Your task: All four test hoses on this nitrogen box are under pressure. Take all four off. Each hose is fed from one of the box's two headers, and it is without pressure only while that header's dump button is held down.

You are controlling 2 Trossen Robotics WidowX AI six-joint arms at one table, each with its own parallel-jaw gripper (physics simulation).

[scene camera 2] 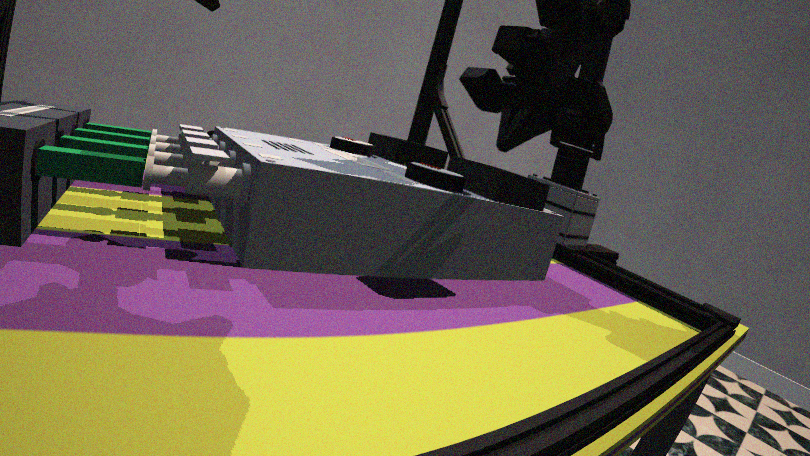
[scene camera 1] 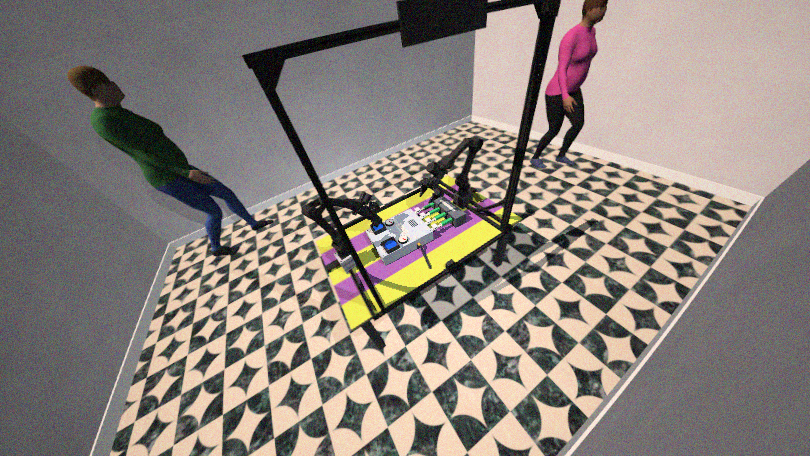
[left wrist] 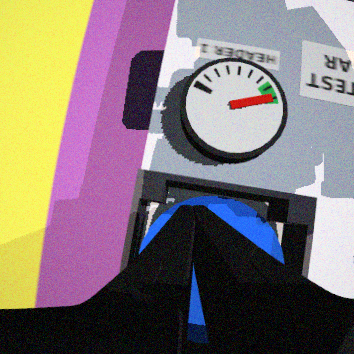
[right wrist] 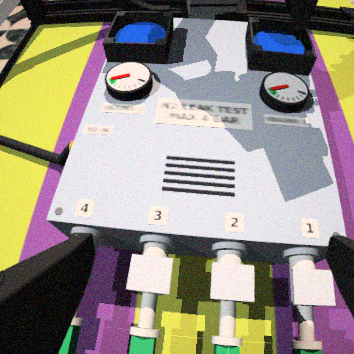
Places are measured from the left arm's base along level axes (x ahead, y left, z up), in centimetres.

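Where they show: left gripper, fingertip midpoint: [scene camera 2: 500, 149] [left wrist: 190, 216] [right wrist: 299, 31]; right gripper, fingertip midpoint: [scene camera 2: 225, 2] [scene camera 1: 424, 200] [right wrist: 212, 246]; left arm's base, link origin: [scene camera 2: 565, 186] [scene camera 1: 344, 253]; right arm's base, link origin: [scene camera 1: 462, 193].
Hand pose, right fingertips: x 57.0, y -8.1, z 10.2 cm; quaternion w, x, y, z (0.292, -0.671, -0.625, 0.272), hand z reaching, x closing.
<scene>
Things, the pixels of their top centre, and the offset from my right fingertips. "pt": a spot on its surface instead.
- connector 3, surface spot: [right wrist: 150, 274] pt dx -1.3, dy -3.7, dz -13.6 cm
- connector 2, surface spot: [right wrist: 232, 282] pt dx -0.3, dy +3.1, dz -13.6 cm
- connector 1, surface spot: [right wrist: 312, 287] pt dx +0.8, dy +9.9, dz -13.6 cm
- blue header 1 button, top centre: [left wrist: 210, 269] [right wrist: 278, 43] dx -29.7, dy +13.7, dz -11.7 cm
- header 1 gauge, surface spot: [left wrist: 232, 125] [right wrist: 284, 79] pt dx -22.5, dy +12.6, dz -11.9 cm
- dark grey block, surface spot: [scene camera 2: 11, 186] pt dx +15.7, dy +11.3, dz -17.2 cm
- blue button, top centre: [right wrist: 140, 34] dx -32.6, dy -5.1, dz -11.7 cm
- black valve lever, surface spot: [right wrist: 30, 150] [scene camera 1: 426, 257] pt dx -19.8, dy -21.6, dz -20.1 cm
The pale nitrogen box [scene camera 1: 413, 223] [scene camera 2: 362, 226] [right wrist: 200, 145] has four white hose connectors at its ports: connector 3 [right wrist: 150, 274], connector 2 [right wrist: 232, 282] and connector 1 [right wrist: 312, 287] show, while my finger hides connector 4 in the right wrist view. Green hoses [scene camera 2: 90, 164] run from them. My left gripper [left wrist: 190, 216] [scene camera 2: 504, 148] is shut and empty, its tips over the blue header 1 button [left wrist: 260, 230] [right wrist: 278, 42]; contact cannot be told. The header 1 gauge [left wrist: 232, 125] [right wrist: 285, 91] points at green, as does the other gauge [right wrist: 129, 80]. My right gripper [right wrist: 212, 246] is open above the ports.
A dark grey block [scene camera 2: 11, 186] holds the hoses' far ends. The other blue button [right wrist: 141, 33] sits in a black housing. A black valve lever [scene camera 1: 425, 257] [right wrist: 30, 150] sticks out from the box's side. A black frame [scene camera 1: 303, 155] rises around the table; two people stand beyond.
</scene>
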